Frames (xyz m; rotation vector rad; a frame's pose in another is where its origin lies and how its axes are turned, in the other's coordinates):
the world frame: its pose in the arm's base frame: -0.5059 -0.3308 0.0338 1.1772 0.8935 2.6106
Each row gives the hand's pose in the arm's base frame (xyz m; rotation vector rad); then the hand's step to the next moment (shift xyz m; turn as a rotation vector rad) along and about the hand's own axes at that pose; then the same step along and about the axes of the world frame.
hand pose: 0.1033 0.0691 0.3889 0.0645 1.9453 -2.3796
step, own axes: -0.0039 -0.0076 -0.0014 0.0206 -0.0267 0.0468
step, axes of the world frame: 0.0036 0.0022 0.0076 0.0221 0.0503 -0.0174
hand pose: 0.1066 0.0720 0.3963 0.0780 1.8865 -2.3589
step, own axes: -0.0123 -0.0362 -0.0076 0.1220 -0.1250 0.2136
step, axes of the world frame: 0.0228 0.0077 0.0307 0.1197 0.2275 -0.1003
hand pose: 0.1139 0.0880 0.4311 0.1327 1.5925 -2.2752
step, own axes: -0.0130 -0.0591 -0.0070 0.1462 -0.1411 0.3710
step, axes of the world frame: 0.0501 0.0075 0.0338 0.1143 0.3824 -0.1402
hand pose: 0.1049 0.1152 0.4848 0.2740 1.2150 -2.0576
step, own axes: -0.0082 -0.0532 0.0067 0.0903 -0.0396 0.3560
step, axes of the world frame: 0.0526 0.0103 0.0083 0.0142 0.3593 -0.0845
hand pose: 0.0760 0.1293 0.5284 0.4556 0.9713 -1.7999
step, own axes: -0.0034 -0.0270 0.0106 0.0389 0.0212 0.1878
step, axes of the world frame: 0.0267 0.0102 -0.0059 -0.0289 0.1896 -0.0216
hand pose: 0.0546 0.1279 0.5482 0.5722 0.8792 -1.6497
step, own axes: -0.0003 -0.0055 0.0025 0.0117 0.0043 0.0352
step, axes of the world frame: 0.0050 0.0023 -0.0026 -0.0080 0.0357 -0.0076
